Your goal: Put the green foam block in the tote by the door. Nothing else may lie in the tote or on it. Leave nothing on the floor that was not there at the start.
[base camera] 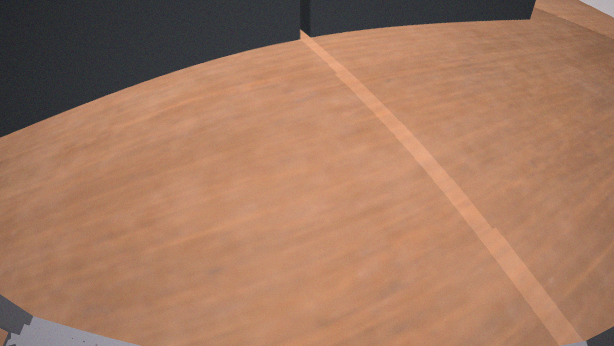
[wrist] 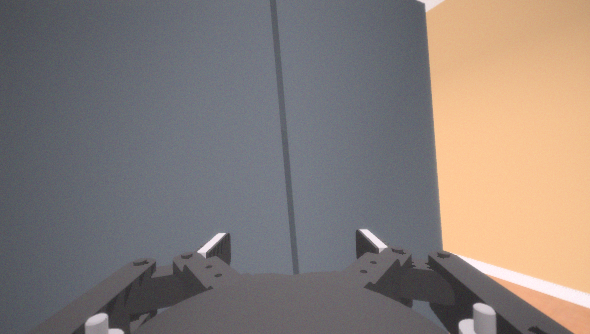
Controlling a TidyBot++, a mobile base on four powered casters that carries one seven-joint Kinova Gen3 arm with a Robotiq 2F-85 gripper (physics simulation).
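Frame: origin at the arm's base, x ahead, y left, z up, level; centimetres.
Seen in the pictures: gripper, fingertip midpoint: [wrist: 293, 245].
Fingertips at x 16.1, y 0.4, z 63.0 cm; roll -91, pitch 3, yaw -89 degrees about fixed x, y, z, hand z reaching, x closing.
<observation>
A point is followed by its place in that frame.
My gripper [wrist: 293, 245] @[x 16.1, y 0.4, z 63.0 cm] is open, with its two fingertips wide apart and nothing between them. It faces a large dark grey upright surface [wrist: 150, 125] @[x 64.5, y 40.6, z 82.9 cm] [base camera: 125, 40] @[x 66.4, y 37.1, z -29.2 cm] that has a narrow vertical gap or groove in it. I cannot tell how far the fingertips are from this surface, or whether it is a door or a cabinet. The green foam block and the tote do not show in either view.
The dark surface stands on the wooden floor [base camera: 250, 175] @[x 42.3, y 8.4, z -39.7 cm] across the far side of the base camera view. A pale strip [base camera: 430, 165] runs along the floor from its gap. An orange-yellow wall [wrist: 515, 135] @[x 168.8, y -165.5, z 75.0 cm] with a white baseboard [wrist: 530, 282] @[x 165.2, y -165.9, z -35.0 cm] is at the right in the wrist view.
</observation>
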